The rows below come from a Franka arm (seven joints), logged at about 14 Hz.
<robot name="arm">
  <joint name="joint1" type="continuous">
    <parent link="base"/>
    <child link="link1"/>
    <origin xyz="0 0 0.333"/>
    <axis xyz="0 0 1"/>
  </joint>
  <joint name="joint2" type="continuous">
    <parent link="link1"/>
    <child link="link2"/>
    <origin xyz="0 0 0"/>
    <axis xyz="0 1 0"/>
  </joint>
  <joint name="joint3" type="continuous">
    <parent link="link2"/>
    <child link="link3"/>
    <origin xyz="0 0 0.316"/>
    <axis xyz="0 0 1"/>
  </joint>
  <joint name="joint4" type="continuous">
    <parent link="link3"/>
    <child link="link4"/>
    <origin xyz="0.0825 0 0"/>
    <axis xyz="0 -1 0"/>
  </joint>
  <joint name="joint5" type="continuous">
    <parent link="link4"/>
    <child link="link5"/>
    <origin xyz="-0.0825 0 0.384"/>
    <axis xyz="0 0 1"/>
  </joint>
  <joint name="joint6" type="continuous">
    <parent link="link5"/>
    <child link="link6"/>
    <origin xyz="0 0 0"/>
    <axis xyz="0 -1 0"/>
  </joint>
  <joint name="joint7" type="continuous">
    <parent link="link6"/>
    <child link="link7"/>
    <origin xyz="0.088 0 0"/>
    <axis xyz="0 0 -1"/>
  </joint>
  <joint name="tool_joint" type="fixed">
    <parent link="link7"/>
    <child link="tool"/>
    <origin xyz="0 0 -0.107" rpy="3.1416 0 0"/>
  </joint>
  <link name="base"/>
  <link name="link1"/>
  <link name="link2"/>
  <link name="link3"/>
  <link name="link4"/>
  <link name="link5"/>
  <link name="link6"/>
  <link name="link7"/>
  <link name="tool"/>
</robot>
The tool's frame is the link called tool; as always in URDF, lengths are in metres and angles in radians. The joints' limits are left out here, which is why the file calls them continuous.
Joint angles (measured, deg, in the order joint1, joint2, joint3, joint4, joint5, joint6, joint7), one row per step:
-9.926 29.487 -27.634 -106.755 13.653 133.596 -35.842
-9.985 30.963 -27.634 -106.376 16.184 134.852 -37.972
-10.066 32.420 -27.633 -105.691 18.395 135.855 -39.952
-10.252 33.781 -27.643 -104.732 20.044 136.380 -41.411
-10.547 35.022 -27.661 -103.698 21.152 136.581 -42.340
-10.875 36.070 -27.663 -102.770 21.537 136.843 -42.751
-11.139 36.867 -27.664 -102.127 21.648 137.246 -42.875
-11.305 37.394 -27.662 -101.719 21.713 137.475 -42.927
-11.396 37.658 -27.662 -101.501 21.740 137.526 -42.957
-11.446 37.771 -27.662 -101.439 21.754 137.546 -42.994
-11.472 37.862 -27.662 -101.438 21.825 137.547 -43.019
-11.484 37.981 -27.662 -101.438 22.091 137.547 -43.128
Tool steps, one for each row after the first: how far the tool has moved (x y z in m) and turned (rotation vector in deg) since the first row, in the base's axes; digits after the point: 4 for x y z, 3 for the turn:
0.0021 -0.0019 -0.0102 0.463 -0.995 0.508
0.0051 -0.0043 -0.0186 0.698 -1.902 1.093
0.0081 -0.0078 -0.0248 0.799 -2.514 1.476
0.0104 -0.0120 -0.0300 0.810 -2.817 1.607
0.0122 -0.0164 -0.0339 0.479 -2.889 1.683
0.0132 -0.0201 -0.0370 0.028 -2.931 1.659
0.0138 -0.0223 -0.0393 -0.232 -2.918 1.625
0.0141 -0.0235 -0.0405 -0.324 -2.878 1.611
0.0139 -0.0240 -0.0412 -0.344 -2.835 1.607
0.0136 -0.0242 -0.0422 -0.296 -2.786 1.556
0.0133 -0.0243 -0.0434 -0.156 -2.812 1.465

